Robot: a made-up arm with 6 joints. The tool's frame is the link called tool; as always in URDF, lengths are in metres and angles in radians. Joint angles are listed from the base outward.
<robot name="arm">
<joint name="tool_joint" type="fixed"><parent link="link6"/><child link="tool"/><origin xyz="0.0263 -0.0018 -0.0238" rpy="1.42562 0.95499 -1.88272"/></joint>
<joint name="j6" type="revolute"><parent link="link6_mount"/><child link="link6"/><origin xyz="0.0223 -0.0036 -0.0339"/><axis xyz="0 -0.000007 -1"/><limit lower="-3.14" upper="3.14"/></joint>
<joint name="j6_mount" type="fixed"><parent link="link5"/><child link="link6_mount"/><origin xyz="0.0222 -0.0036 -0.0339"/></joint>
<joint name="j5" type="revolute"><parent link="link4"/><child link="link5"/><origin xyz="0.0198 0.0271 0.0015"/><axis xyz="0 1 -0.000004"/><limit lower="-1.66" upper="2.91"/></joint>
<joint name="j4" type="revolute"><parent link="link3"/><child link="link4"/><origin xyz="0.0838 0.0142 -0.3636"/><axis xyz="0 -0.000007 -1"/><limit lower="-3.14" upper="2.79"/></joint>
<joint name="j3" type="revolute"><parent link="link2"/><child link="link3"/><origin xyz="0.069 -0.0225 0.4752"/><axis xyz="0 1 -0.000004"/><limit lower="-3.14" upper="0.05"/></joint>
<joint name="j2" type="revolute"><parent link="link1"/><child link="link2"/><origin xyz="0.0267 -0.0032 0.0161"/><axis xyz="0 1 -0.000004"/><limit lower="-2.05" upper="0.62"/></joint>
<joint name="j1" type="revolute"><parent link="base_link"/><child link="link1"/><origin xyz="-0.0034 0.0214 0.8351"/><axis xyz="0 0 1"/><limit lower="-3.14" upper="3.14"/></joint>
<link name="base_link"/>
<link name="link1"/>
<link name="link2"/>
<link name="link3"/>
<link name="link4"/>
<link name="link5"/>
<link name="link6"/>
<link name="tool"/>
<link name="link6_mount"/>
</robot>
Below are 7 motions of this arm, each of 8 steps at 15 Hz.
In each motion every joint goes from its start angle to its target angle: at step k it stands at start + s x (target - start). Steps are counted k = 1, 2, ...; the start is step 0. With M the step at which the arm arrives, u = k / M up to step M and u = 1 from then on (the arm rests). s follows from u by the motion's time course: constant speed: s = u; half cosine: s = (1 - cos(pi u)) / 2; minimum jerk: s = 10 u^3 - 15 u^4 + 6 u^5.
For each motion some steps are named. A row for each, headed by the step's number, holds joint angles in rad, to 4 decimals.
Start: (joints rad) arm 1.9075 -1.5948 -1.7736 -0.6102 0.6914 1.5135
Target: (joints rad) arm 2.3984 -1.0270 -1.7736 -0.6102 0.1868 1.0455
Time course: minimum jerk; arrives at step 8
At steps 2, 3, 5, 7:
2: 1.9583 -1.5360 -1.7736 -0.6102 0.6392 1.4651
3: 2.0426 -1.4385 -1.7736 -0.6102 0.5525 1.3847
5: 2.2633 -1.1833 -1.7736 -0.6102 0.3257 1.1743
7: 2.3905 -1.0361 -1.7736 -0.6102 0.1949 1.0530

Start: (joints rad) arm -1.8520 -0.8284 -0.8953 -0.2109 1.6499 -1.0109
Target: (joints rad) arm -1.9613 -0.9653 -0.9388 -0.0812 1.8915 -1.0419
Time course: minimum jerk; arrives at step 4
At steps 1, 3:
1: -1.8633 -0.8426 -0.8998 -0.1975 1.6749 -1.0141
3: -1.9500 -0.9511 -0.9343 -0.0946 1.8665 -1.0387

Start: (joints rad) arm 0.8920 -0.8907 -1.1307 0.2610 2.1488 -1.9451
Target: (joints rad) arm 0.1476 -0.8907 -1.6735 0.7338 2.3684 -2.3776
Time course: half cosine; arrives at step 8
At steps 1, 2, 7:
1: 0.8637 -0.8907 -1.1514 0.2790 2.1572 -1.9616
2: 0.7830 -0.8907 -1.2102 0.3302 2.1810 -2.0084
7: 0.1759 -0.8907 -1.6528 0.7158 2.3600 -2.3611

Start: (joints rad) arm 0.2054 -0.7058 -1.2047 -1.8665 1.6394 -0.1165
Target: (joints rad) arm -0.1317 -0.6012 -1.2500 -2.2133 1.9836 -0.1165
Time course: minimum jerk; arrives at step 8
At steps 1, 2, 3, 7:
1: 0.2000 -0.7041 -1.2054 -1.8721 1.6449 -0.1165
2: 0.1705 -0.6950 -1.2094 -1.9024 1.6750 -0.1165
3: 0.1126 -0.6770 -1.2172 -1.9619 1.7341 -0.1165
7: -0.1263 -0.6029 -1.2493 -2.2077 1.9781 -0.1165

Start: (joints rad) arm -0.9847 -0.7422 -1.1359 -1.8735 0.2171 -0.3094
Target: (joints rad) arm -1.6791 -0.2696 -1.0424 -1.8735 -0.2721 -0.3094
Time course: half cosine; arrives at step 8
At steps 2, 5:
2: -1.0864 -0.6730 -1.1222 -1.8735 0.1455 -0.3094
5: -1.4648 -0.4155 -1.0713 -1.8735 -0.1211 -0.3094

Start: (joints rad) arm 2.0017 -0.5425 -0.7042 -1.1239 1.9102 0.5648
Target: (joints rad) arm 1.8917 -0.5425 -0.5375 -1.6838 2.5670 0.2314
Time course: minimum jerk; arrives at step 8
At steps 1, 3, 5, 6, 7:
1: 1.9999 -0.5425 -0.7015 -1.1329 1.9207 0.5594
3: 1.9714 -0.5425 -0.6583 -1.2780 2.0910 0.4730
5: 1.9220 -0.5425 -0.5834 -1.5297 2.3862 0.3232
6: 1.9031 -0.5425 -0.5548 -1.6258 2.4990 0.2659
7: 1.8935 -0.5425 -0.5402 -1.6748 2.5565 0.2368

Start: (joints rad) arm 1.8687 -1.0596 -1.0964 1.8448 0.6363 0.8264
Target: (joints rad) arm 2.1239 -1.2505 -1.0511 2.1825 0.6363 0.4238
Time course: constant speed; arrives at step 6
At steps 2, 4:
2: 1.9538 -1.1232 -1.0813 1.9574 0.6363 0.6922
4: 2.0388 -1.1869 -1.0662 2.0699 0.6363 0.5580

